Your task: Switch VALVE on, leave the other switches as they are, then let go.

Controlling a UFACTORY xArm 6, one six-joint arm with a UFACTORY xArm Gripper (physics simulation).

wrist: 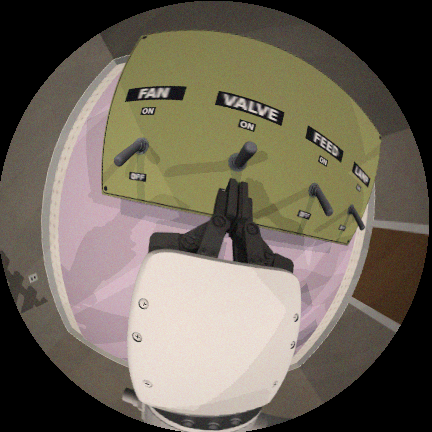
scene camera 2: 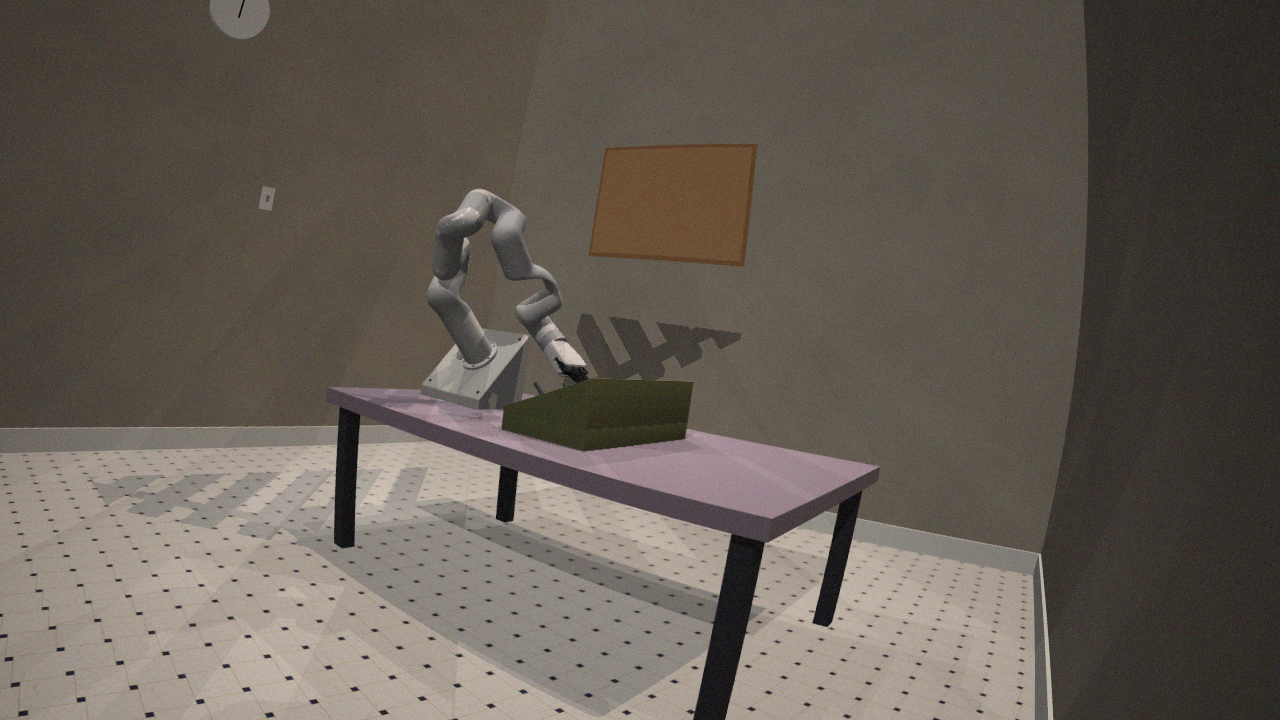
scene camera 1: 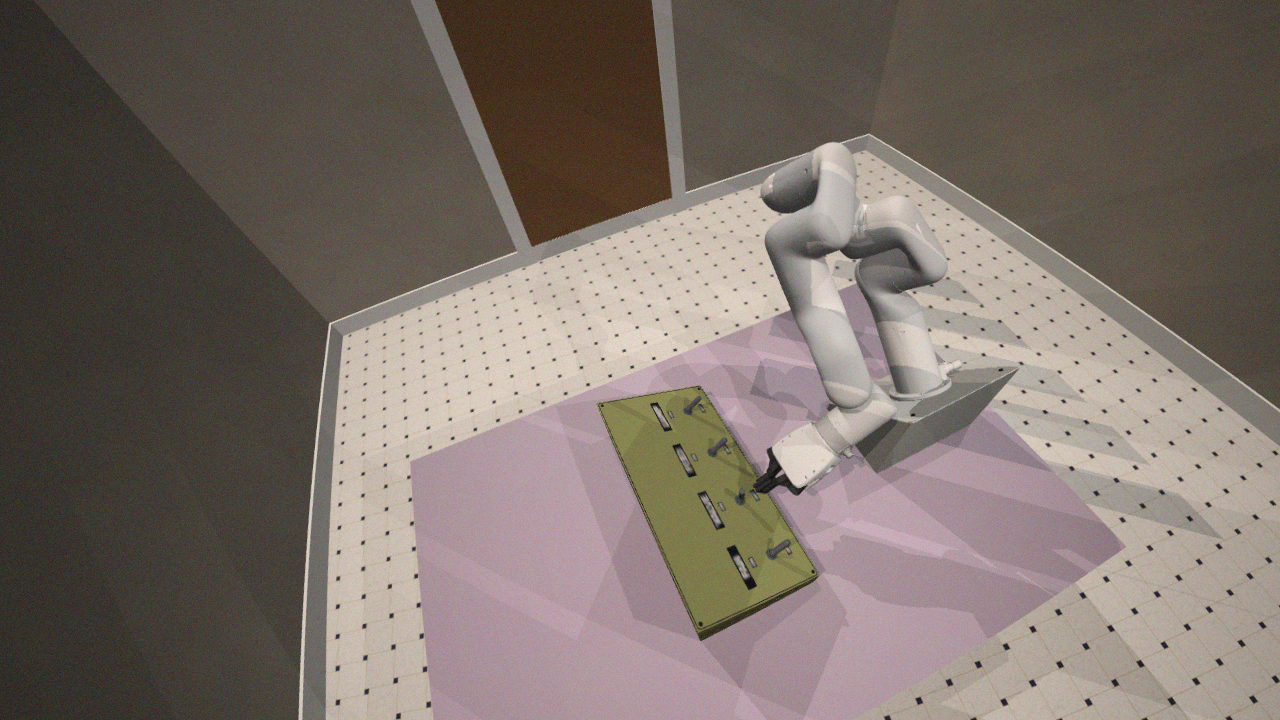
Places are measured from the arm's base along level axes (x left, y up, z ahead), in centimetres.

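Where they show: gripper, fingertip midpoint: [wrist: 233, 190] [scene camera 1: 757, 489]; arm's base, origin of the base link: [scene camera 2: 480, 356] [scene camera 1: 920, 389].
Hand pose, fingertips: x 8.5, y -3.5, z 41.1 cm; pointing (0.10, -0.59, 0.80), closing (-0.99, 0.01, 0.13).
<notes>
Each offset is from my fingertips to the top centre of the thing. "pt": to the spot under its first point. Level surfaces: height alone.
The green panel [scene camera 1: 675, 519] [scene camera 2: 635, 411] [wrist: 200, 60] carries the switches. The VALVE lever {dx +0.3, dy +2.7, dz +3.5 cm} [scene camera 1: 741, 496] [wrist: 244, 155] tilts toward its ON label {pt dx +1.0, dy -0.4, dz +7.9 cm} [wrist: 246, 125]. The FAN lever {dx +11.9, dy +1.7, dz +0.3 cm} [scene camera 1: 779, 548] [wrist: 129, 153], the FEED lever {dx -11.8, dy +1.7, dz +4.1 cm} [scene camera 1: 718, 445] [wrist: 322, 200] and the LAMP lever {dx -23.6, dy +1.7, dz +6.0 cm} [scene camera 1: 693, 405] [wrist: 357, 218] lean to their OFF side. My gripper [scene camera 1: 760, 486] [scene camera 2: 581, 374] [wrist: 233, 190] is shut and empty. Its tips are over the panel's lower part, just below the VALVE lever's base in the wrist view, and hide the VALVE's OFF label there. Contact with the lever cannot be made out.
The panel stands on a pink table {dy -11.2 cm} [scene camera 1: 537, 537] [scene camera 2: 760, 474] [wrist: 90, 240]. The arm's grey wedge base [scene camera 1: 948, 411] [scene camera 2: 465, 380] stands on the table behind the gripper. The FAN and FEED levers stand on either side of the VALVE lever.
</notes>
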